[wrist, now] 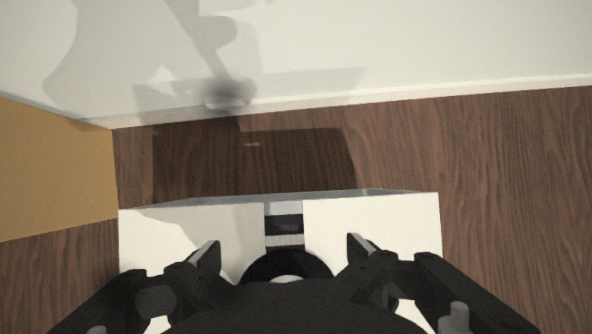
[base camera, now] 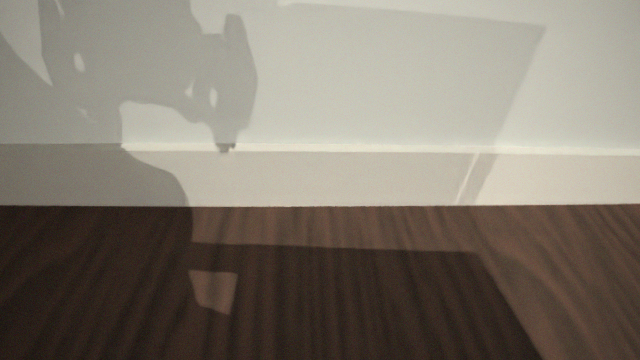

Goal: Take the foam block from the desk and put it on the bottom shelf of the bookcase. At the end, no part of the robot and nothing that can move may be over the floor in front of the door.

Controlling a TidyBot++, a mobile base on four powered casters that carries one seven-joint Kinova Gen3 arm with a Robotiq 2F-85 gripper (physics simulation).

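Places are measured from the arm's base along level axes (x up, y left, z back), in centimetres.
Pixels of known places: gripper, fingertip midpoint: [wrist: 284, 250].
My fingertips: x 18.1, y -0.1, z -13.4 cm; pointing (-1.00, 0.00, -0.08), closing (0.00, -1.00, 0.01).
Note:
Behind a point stands the place of what it marks.
My gripper [wrist: 284, 250] {z -13.4, x 18.1, y -0.1 cm} is open, with its two fingers wide apart and nothing between them. In the wrist view it points down over the white top of my own mobile base [wrist: 400, 220] {z -11.1, x -1.4, y -18.3 cm}, with the black round arm mount [wrist: 260, 263] {z -6.5, x 0.0, y 3.7 cm} partly hidden behind the gripper body. The foam block does not show in either view. A flat tan wooden surface [wrist: 55, 170] {z -23.4, x -19.8, y 53.2 cm} stands at the left of the wrist view; I cannot tell whether it belongs to the desk or the bookcase. The door does not show in either view.
A pale wall [base camera: 400, 75] {z -43.2, x -22.1, y -8.6 cm} [wrist: 425, 40] {z -44.6, x -7.0, y -29.6 cm} with a white baseboard [base camera: 350, 177] {z -41.7, x -34.6, y -4.9 cm} runs close in front of the base. Dark brown wooden floor [base camera: 320, 300] {z -28.5, x -39.6, y -1.8 cm} [wrist: 510, 160] {z -21.4, x -39.6, y -80.6 cm} lies between base and wall and at the right. Shadows of the arm and base fall on wall and floor.

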